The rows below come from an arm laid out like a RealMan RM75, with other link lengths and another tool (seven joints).
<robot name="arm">
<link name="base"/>
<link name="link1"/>
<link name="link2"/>
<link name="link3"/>
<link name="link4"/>
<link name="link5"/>
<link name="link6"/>
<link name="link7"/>
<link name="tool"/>
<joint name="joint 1" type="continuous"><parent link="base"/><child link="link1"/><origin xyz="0 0 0.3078" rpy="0 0 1.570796"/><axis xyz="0 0 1"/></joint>
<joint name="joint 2" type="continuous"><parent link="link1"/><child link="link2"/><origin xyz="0 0 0" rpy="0 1.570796 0"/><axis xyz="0 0 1"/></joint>
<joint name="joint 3" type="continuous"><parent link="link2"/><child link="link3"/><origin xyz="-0.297 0 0" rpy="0 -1.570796 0"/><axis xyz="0 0 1"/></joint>
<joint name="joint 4" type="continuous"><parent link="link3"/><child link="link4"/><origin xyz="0 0 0" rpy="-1.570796 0 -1.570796"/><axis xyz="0 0 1"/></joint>
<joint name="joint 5" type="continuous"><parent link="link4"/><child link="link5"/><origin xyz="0 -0.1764 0" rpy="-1.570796 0 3.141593"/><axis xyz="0 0 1"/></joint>
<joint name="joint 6" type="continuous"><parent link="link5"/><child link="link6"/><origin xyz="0 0 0" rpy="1.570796 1.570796 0"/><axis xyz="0 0 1"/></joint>
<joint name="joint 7" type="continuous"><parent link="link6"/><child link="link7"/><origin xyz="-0.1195 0 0" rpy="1.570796 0 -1.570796"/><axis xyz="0 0 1"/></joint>
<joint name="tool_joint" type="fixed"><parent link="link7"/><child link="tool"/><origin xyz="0.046 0.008 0.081" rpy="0 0.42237 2.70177"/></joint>
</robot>
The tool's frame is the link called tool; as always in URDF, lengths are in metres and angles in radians. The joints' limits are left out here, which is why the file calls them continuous.
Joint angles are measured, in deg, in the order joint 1, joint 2, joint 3, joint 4, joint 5, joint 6, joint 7. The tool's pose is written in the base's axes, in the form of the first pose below.
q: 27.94, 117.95, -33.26, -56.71, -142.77, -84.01, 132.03
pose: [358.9 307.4 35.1 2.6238 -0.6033 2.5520]
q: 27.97, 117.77, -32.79, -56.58, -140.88, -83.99, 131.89
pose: [354.2 311.8 36.9 2.6181 -0.6382 2.5649]
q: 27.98, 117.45, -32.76, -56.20, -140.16, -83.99, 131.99
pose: [353.3 313.0 38.2 2.6191 -0.6497 2.5641]
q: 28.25, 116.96, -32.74, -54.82, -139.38, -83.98, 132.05
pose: [351.7 314.0 37.6 2.6356 -0.6635 2.5510]
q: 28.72, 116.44, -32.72, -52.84, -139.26, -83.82, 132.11
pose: [351.4 313.9 35.4 2.6596 -0.6680 2.5268]
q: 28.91, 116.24, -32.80, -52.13, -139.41, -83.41, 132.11
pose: [352.4 314.5 34.9 2.6609 -0.6652 2.5219]
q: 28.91, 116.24, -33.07, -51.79, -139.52, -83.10, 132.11
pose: [353.2 314.0 33.7 2.6629 -0.6609 2.5185]
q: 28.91, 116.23, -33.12, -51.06, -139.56, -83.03, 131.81
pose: [353.8 312.2 31.4 2.6743 -0.6591 2.5099]
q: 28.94, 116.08, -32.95, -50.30, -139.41, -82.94, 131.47
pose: [354.3 311.6 30.5 2.6811 -0.6624 2.5042]
